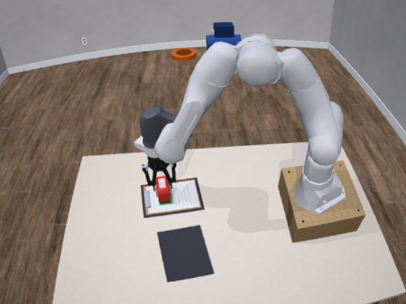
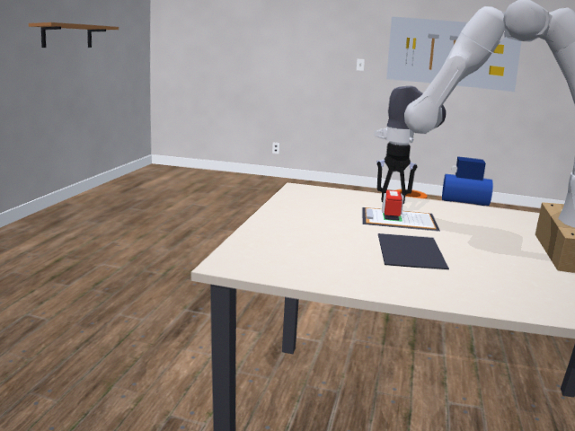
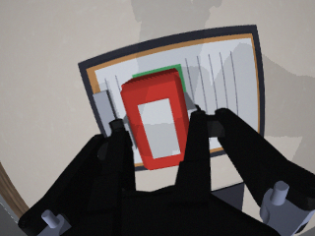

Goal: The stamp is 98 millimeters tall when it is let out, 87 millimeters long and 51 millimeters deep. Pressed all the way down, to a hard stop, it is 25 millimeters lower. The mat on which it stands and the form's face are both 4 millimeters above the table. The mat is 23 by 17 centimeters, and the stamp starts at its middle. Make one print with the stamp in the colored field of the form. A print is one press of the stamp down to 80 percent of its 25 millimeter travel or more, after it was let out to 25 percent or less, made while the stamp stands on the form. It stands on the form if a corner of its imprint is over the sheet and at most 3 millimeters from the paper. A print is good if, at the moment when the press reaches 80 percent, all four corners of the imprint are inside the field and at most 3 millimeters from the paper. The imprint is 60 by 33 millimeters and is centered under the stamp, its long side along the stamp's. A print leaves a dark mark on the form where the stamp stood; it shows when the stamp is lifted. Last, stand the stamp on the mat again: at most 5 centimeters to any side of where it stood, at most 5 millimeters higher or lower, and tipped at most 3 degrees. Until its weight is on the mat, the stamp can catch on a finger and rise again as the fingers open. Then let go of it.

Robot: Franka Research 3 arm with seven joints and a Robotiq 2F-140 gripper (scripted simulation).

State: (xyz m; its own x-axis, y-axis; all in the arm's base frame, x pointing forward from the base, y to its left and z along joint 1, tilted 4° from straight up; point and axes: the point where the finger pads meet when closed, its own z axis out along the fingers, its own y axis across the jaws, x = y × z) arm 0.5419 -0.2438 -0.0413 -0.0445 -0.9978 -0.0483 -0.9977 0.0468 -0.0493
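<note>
My gripper is now 4 cm above the form, 1 cm to the right of it and 1 cm past it. Round my hand: stamp: 1 cm below; mat: 30 cm to the left, 5 cm below, 2 cm behind.
</note>
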